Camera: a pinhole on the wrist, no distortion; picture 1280 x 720 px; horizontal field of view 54.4 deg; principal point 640.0 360.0 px. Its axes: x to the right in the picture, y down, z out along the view. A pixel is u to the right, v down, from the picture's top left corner.
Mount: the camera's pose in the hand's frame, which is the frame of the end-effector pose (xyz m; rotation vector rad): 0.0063 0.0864 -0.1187 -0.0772 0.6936 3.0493
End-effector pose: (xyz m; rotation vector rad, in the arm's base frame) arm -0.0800 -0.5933 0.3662 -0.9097 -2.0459 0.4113
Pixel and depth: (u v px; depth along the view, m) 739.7 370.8 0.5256
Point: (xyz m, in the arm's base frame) -0.2009 -0.4123 -0.0554
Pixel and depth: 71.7 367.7 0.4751
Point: -0.2845 -0.2375 0.1236
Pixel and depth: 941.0 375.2 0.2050
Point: -0.0329 -0.5111 0.1993
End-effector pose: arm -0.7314 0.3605 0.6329 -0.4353 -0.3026 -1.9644
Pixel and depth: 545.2 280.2 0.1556
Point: -0.5848 0.2907 0.6565
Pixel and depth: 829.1 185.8 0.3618
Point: -0.4143 0.3655 0.7746
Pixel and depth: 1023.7 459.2 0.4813
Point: -0.3782 0.5160 0.8580
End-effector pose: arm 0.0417 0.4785 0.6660 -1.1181 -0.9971 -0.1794
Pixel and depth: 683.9 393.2 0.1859
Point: 0.1014 0.5932 0.5552
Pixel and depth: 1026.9 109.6 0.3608
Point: 0.0529 0.7204 0.3843
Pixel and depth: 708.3 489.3 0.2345
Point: 0.0684 0.6339 0.5501
